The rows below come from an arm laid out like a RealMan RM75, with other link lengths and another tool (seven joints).
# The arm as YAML. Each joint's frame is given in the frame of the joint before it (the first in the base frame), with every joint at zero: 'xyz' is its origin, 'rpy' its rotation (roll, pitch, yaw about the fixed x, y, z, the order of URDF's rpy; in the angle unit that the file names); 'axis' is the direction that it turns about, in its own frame. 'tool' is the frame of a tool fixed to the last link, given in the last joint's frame.
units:
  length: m
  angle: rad
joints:
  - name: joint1
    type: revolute
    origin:
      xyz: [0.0, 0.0, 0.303]
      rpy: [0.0, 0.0, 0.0]
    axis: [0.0, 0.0, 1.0]
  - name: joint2
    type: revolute
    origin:
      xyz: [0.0, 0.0, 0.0]
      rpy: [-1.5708, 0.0, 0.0]
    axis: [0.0, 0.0, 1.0]
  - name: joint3
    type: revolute
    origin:
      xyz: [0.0, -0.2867, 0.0]
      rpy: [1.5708, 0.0, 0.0]
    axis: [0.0, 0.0, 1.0]
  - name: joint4
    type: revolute
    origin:
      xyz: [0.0, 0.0, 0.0]
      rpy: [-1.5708, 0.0, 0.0]
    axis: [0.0, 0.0, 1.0]
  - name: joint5
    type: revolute
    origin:
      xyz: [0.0, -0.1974, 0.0]
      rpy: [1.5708, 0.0, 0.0]
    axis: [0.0, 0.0, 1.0]
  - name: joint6
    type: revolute
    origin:
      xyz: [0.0, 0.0, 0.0]
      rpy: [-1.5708, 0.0, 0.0]
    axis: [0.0, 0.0, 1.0]
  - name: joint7
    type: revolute
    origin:
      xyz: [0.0, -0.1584, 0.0]
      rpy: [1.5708, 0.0, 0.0]
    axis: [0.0, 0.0, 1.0]
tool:
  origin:
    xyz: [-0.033, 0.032, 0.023]
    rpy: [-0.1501, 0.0, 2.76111]
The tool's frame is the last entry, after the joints.
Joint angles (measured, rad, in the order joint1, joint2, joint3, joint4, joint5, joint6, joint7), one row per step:
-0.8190, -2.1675, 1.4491, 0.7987, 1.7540, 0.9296, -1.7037
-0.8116, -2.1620, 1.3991, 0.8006, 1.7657, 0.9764, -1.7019
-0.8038, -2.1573, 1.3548, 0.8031, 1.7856, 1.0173, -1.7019
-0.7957, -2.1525, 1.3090, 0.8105, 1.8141, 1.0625, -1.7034
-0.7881, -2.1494, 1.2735, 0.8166, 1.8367, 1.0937, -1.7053
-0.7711, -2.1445, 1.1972, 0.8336, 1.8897, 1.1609, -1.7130
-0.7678, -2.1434, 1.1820, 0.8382, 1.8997, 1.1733, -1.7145
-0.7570, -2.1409, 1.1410, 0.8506, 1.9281, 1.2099, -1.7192
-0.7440, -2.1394, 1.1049, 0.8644, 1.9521, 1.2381, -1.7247
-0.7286, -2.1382, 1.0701, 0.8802, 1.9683, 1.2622, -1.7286
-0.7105, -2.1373, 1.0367, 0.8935, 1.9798, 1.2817, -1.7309
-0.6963, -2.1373, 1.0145, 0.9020, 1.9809, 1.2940, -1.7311
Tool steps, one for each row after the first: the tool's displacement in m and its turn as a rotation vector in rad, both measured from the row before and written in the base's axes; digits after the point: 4 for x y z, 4 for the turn. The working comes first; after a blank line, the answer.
Tool pose at each row, in the base's axes (x y z in m, rotation vector in rad; the steps are taken from these numbers as rounded here):
-0.1131, 0.3784, -0.1049, -0.8286, 2.6341, 0.4911
-0.1170, 0.3791, -0.0966, -0.8502, 2.6195, 0.4737
-0.1223, 0.3794, -0.0894, -0.8679, 2.6133, 0.4640
-0.1282, 0.3792, -0.0816, -0.8794, 2.6142, 0.4554
-0.1334, 0.3791, -0.0757, -0.8920, 2.6124, 0.4538
-0.1448, 0.3780, -0.0633, -0.9223, 2.6103, 0.4514
-0.1469, 0.3781, -0.0606, -0.9274, 2.6088, 0.4529
-0.1535, 0.3769, -0.0535, -0.9451, 2.6067, 0.4535
-0.1601, 0.3760, -0.0470, -0.9656, 2.5997, 0.4607
-0.1661, 0.3753, -0.0403, -0.9859, 2.5844, 0.4714
-0.1731, 0.3743, -0.0339, -1.0111, 2.5635, 0.4850
-0.1774, 0.3732, -0.0296, -1.0291, 2.5428, 0.4923

-0.0039, 0.0007, 0.0083, -0.0095, -0.0164, 0.0135
-0.0053, 0.0003, 0.0072, -0.0072, -0.0065, 0.0114
-0.0059, -0.0002, 0.0078, -0.0079, -0.0006, 0.0067
-0.0052, -0.0001, 0.0059, -0.0029, -0.0003, 0.0087
-0.0114, -0.0011, 0.0124, -0.0071, 0.0019, 0.0208
-0.0021, 0.0001, 0.0027, 0.0004, 0.0000, 0.0039
-0.0066, -0.0012, 0.0071, -0.0026, 0.0012, 0.0125
-0.0066, -0.0009, 0.0065, 0.0025, -0.0001, 0.0159
-0.0060, -0.0007, 0.0067, 0.0079, -0.0059, 0.0171
-0.0070, -0.0010, 0.0064, 0.0106, -0.0085, 0.0216
-0.0043, -0.0011, 0.0043, 0.0085, -0.0118, 0.0159

